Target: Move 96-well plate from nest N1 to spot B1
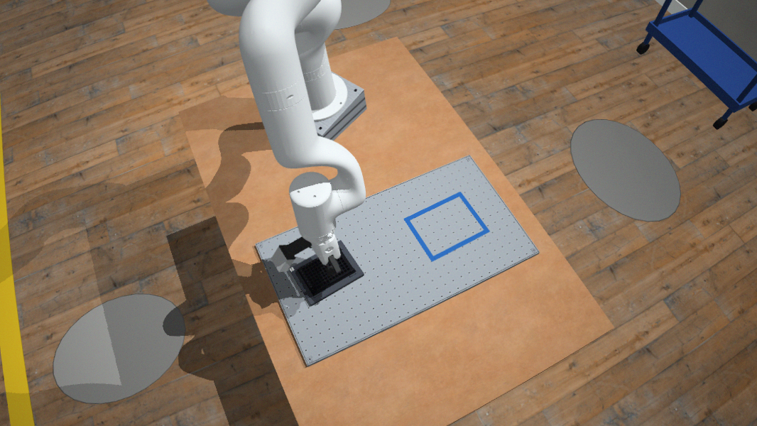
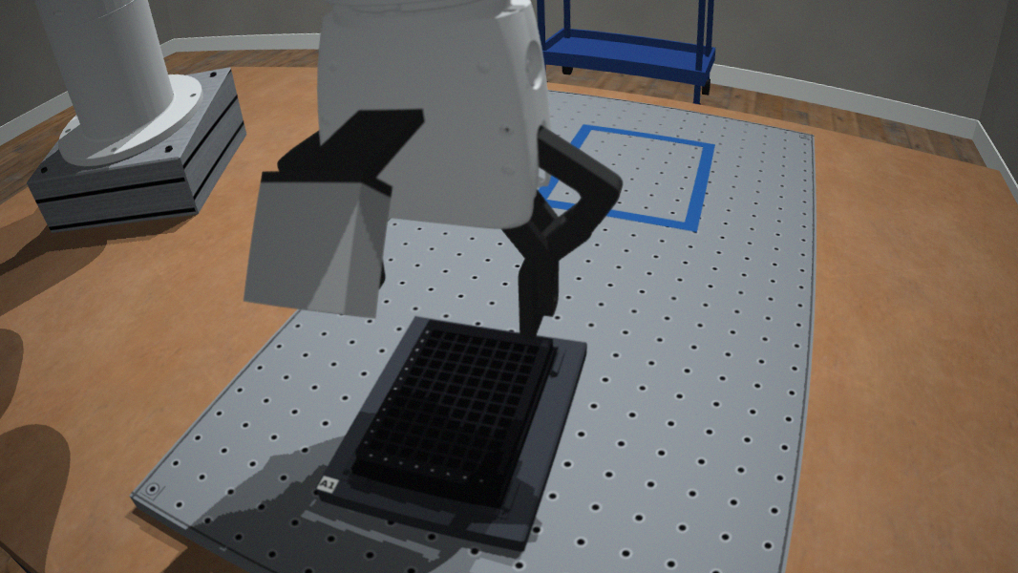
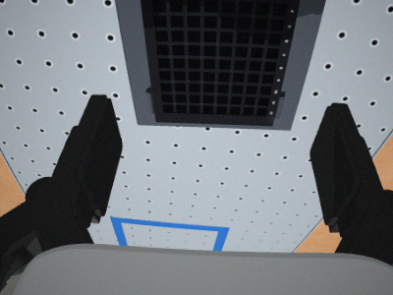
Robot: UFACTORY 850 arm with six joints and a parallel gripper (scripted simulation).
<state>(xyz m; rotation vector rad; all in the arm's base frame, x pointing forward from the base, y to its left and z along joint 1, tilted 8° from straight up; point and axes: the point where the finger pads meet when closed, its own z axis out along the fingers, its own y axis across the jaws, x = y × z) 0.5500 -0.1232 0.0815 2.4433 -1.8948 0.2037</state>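
Now: the black 96-well plate 80 mm below my hand. Round my hand: dark plate nest N1 (90 mm below).
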